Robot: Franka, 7 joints.
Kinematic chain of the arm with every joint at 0, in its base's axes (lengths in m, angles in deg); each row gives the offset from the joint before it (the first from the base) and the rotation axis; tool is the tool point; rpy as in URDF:
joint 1: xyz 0 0 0.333 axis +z
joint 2: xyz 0 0 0 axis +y
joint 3: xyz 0 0 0.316 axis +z
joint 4: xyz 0.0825 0 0 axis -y
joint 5: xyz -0.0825 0 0.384 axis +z
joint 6: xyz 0 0 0 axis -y
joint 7: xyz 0.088 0 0 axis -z
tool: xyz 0 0 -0.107 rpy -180 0 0
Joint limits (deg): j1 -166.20..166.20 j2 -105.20..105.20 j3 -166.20..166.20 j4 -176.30..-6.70 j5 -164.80..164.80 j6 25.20..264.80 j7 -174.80..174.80
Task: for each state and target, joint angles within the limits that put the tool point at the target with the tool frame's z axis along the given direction. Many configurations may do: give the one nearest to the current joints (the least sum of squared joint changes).
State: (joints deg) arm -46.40 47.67 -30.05 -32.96 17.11 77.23 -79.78
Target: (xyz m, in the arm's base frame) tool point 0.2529 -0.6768 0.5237 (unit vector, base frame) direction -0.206 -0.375 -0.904
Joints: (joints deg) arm -38.91 32.25 -41.21 -72.51 2.73 116.02 -79.78
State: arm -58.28 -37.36 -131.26 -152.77 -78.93 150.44 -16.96
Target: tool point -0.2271 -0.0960 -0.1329 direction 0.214 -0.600 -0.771
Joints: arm -61.40 -93.49 -159.05 -128.77 -101.96 168.44 -16.96
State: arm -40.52 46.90 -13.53 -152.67 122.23 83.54 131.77
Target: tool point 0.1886 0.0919 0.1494 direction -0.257 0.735 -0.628
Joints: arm -5.42 -4.18 23.91 -176.21 83.45 126.70 131.77
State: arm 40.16 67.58 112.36 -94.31 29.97 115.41 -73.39
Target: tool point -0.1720 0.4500 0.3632 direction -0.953 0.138 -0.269
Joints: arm 14.80 56.24 101.36 -144.10 46.83 164.95 -73.39
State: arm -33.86 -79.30 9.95 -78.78 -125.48 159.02 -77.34
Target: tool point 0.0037 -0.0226 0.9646 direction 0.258 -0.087 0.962
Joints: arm 17.11 -69.98 -3.15 -105.83 -164.80 156.40 -77.34
